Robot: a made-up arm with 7 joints.
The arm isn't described. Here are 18 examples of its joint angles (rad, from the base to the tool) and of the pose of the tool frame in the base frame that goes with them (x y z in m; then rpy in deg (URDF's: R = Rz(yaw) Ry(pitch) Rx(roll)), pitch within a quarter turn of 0, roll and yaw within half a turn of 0).
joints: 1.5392 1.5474 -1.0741 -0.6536 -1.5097 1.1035 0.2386
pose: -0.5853 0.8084 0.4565 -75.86 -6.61 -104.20
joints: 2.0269 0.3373 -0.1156 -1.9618 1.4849 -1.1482 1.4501
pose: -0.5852 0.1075 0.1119 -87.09 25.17 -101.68
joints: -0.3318 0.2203 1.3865 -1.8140 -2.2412 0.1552 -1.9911
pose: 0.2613 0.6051 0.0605 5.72 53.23 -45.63
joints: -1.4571 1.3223 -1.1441 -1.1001 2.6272 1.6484 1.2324
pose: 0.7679 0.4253 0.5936 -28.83 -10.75 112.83
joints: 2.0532 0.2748 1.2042 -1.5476 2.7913 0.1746 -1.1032
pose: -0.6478 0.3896 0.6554 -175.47 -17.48 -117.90
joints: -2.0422 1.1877 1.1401 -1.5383 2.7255 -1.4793 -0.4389
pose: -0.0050 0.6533 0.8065 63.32 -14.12 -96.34
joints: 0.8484 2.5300 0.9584 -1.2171 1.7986 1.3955 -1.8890
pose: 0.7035 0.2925 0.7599 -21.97 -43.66 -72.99
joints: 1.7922 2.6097 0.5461 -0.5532 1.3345 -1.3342 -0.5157
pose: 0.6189 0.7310 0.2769 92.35 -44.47 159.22
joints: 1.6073 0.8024 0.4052 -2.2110 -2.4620 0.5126 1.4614
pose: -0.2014 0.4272 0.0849 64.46 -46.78 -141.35
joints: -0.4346 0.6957 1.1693 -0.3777 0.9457 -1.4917 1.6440
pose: 0.3843 0.7495 -0.1955 14.42 36.45 -3.93
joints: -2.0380 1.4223 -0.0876 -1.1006 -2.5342 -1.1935 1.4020
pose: 0.1743 0.4615 1.1110 101.94 -7.63 -149.27
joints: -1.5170 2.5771 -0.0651 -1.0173 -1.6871 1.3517 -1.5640
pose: -0.4496 0.5174 1.0029 88.39 -26.78 55.51
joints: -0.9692 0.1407 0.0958 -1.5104 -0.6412 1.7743 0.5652
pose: 0.7567 -0.0172 0.4285 -143.47 -33.84 -176.65
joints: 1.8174 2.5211 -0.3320 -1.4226 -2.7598 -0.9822 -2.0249
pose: 0.1271 0.7951 0.1079 43.95 -14.65 -58.13
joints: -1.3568 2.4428 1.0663 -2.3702 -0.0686 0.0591 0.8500
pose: -0.3509 -0.0194 0.5802 11.62 12.28 118.11
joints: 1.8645 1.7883 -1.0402 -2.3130 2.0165 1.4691 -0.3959
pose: -0.4541 0.2647 0.3174 61.10 28.39 136.07
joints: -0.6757 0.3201 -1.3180 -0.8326 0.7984 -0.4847 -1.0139
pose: 0.6182 -0.0879 -0.2806 136.28 -45.99 115.59
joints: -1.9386 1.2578 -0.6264 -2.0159 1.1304 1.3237 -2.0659
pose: 0.2455 -0.0258 0.8934 17.25 4.90 -166.49
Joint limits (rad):
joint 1: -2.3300..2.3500
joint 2: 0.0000..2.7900
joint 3: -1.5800..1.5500
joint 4: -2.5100..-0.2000
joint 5: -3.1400..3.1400
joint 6: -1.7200..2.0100
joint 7: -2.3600..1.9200
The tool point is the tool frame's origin. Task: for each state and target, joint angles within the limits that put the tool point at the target. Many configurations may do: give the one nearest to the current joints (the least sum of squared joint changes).
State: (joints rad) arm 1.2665 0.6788 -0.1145 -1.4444 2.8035 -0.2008 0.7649
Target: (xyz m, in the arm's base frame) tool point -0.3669 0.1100 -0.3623
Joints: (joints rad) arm 1.0870 0.2985 -0.3344 -1.4346 2.8156 -0.1929 0.7685
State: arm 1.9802 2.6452 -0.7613 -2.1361 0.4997 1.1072 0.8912
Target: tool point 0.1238 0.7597 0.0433
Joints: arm 1.9645 2.7900 -0.5284 -1.4645 0.5445 1.1225 0.8709
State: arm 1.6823 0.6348 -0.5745 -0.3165 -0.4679 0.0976 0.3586
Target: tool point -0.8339 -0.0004 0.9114
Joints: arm 2.2564 0.5402 -0.6151 -0.2000 -0.4093 0.8680 -0.0417
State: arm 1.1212 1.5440 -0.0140 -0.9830 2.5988 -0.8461 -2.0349
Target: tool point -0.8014 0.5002 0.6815
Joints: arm 1.9216 0.9165 -0.0807 -0.3472 2.6528 -0.7422 -2.0911
